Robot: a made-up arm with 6 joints. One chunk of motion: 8 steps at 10 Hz.
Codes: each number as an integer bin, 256 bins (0 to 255) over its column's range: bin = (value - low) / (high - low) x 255, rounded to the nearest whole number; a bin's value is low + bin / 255 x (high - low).
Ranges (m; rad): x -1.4..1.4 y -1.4..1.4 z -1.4..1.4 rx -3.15..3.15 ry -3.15..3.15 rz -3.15..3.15
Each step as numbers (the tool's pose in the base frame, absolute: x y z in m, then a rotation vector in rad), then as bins.
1 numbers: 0.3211 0.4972 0.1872 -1.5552 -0.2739 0.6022
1 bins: 157 173 145 65 116 152
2 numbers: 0.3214 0.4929 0.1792 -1.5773 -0.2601 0.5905
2 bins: 157 172 144 64 117 151
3 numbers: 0.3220 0.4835 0.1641 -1.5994 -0.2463 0.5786
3 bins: 157 172 142 63 118 151
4 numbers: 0.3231 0.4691 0.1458 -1.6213 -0.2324 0.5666
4 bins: 157 170 141 62 118 150
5 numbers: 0.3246 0.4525 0.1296 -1.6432 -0.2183 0.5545
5 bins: 157 169 139 61 119 150
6 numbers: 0.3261 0.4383 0.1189 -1.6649 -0.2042 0.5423
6 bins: 157 167 138 60 119 149
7 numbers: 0.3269 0.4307 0.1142 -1.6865 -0.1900 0.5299
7 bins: 157 167 138 59 120 149
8 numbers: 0.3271 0.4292 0.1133 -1.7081 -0.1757 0.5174
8 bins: 157 167 138 58 120 148
